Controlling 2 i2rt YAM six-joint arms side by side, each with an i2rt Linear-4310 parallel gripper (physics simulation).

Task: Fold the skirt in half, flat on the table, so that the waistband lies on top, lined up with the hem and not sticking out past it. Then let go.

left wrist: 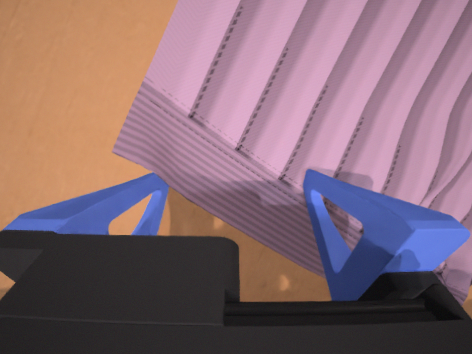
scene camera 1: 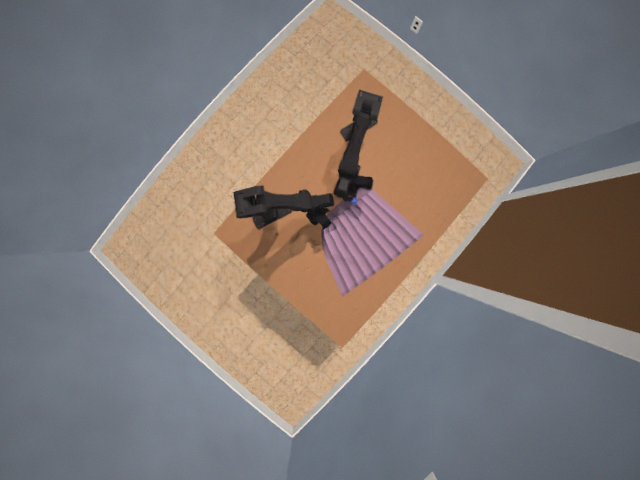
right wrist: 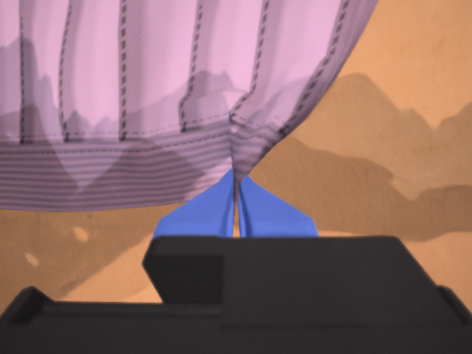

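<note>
The pink pleated skirt [scene camera 1: 369, 237] [left wrist: 265, 65] [right wrist: 155, 65] is spread on the table, wide hem toward the lower right in scene camera 1. Its striped waistband [left wrist: 200, 157] [right wrist: 100, 175] is on the side near the arms. My left gripper [scene camera 1: 353, 200] [left wrist: 236, 176] is open over the waistband; in the left wrist view one fingertip is just off its edge, the other over the cloth, and the waistband's free corner is beyond the tips. My right gripper [scene camera 1: 326, 225] [right wrist: 236, 176] is shut on the waistband near its other end, where the cloth is pinched and puckered.
The brown table [scene camera 1: 413, 144] extends around the skirt. Both grippers are close together at the waistband, with the left arm [scene camera 1: 353, 149] above and the right arm [scene camera 1: 286, 201] at the left in scene camera 1. The hem lies near the table's lower-right edge.
</note>
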